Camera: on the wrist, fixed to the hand. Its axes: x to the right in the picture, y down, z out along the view.
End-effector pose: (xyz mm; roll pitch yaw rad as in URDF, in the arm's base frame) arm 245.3 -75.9 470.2 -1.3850 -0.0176 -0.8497
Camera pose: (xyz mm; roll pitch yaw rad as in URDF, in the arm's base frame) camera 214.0 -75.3 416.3 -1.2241 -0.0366 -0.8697
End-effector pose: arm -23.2 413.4 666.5 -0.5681 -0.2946 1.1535
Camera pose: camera -46.7 417.7 608.9 -0.3994 -0.2930 1.1247
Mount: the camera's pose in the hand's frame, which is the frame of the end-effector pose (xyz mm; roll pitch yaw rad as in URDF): -22.1 48.3 -32.6 0.1602 0.0161 -0.0224
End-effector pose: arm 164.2 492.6 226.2 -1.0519 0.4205 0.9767
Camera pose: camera 143.2 453.8 182.2 -0.9025 0.4089 0.9494
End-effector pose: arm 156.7 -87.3 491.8 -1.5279 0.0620 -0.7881
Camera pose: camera 117.4 -91.0 443.6 -1.3684 0.0403 -0.8052
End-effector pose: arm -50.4 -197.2 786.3 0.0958 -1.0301 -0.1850
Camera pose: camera -28.7 -149.2 753.0 0.2895 -1.0116 -0.2241
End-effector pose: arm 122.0 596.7 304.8 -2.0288 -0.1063 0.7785
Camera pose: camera 144.1 547.4 273.7 -1.8679 -0.1335 0.7739
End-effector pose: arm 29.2 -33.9 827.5 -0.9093 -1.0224 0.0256
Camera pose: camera 67.2 -29.0 778.3 -0.7050 -1.0296 -0.0258
